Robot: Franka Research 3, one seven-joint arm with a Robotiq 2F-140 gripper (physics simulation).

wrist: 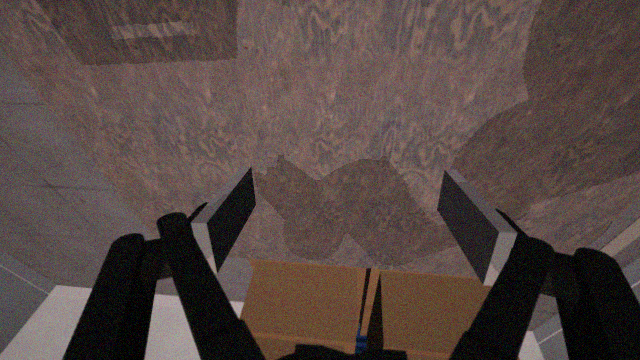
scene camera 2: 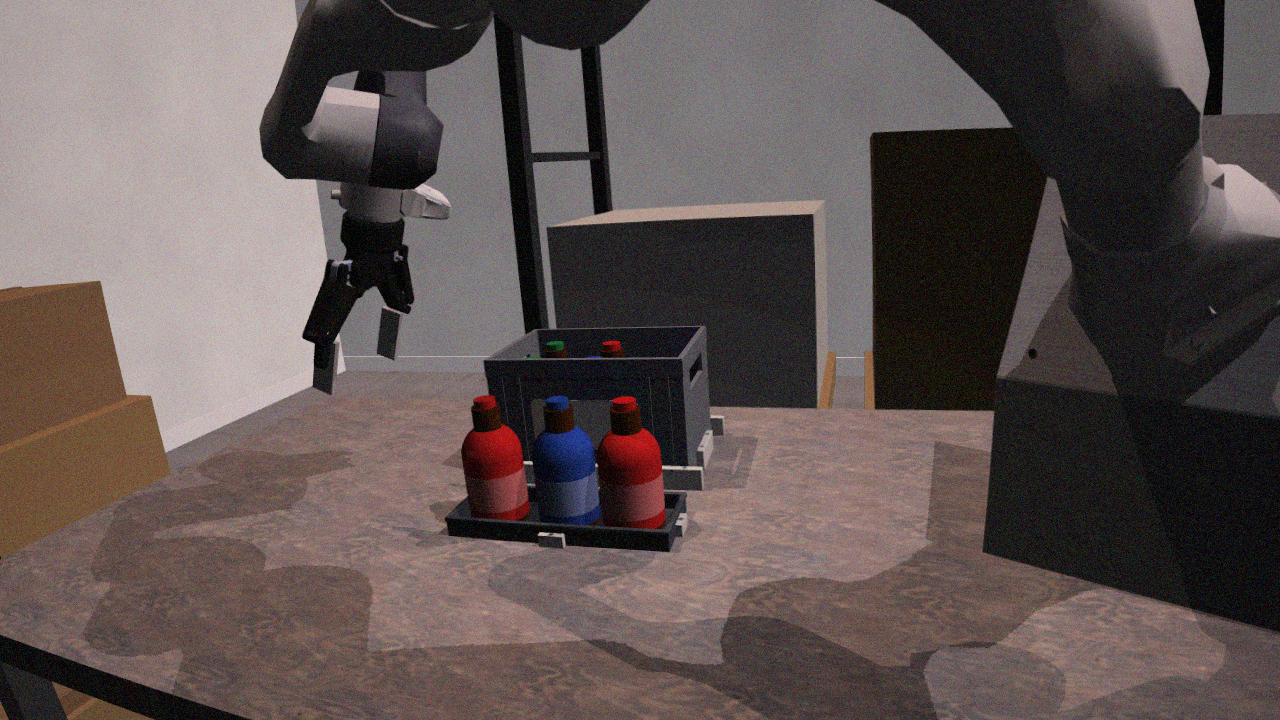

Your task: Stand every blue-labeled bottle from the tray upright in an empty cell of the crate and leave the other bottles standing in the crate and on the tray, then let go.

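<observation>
A blue-labeled bottle (scene camera 2: 565, 474) stands on the low dark tray (scene camera 2: 608, 536), between a red bottle (scene camera 2: 494, 472) on its left and another red bottle (scene camera 2: 631, 474) on its right. The dark crate (scene camera 2: 608, 377) stands behind the tray. Inside it show a green cap (scene camera 2: 554, 346), a red cap (scene camera 2: 611, 346) and a bit of blue; its cells are mostly hidden by the front wall. My gripper (scene camera 2: 356, 362) (wrist: 344, 188) is open and empty, high above the table, to the left of the crate in the scene view. The tray and crate do not show in the wrist view.
Brown cardboard boxes (scene camera 2: 71, 447) (wrist: 310, 300) stand beyond the table's left edge. A large grey box (scene camera 2: 680, 304) stands behind the crate. The dark block under the arm's base (scene camera 2: 1074, 483) is at the right. Small light brackets sit around the tray and crate.
</observation>
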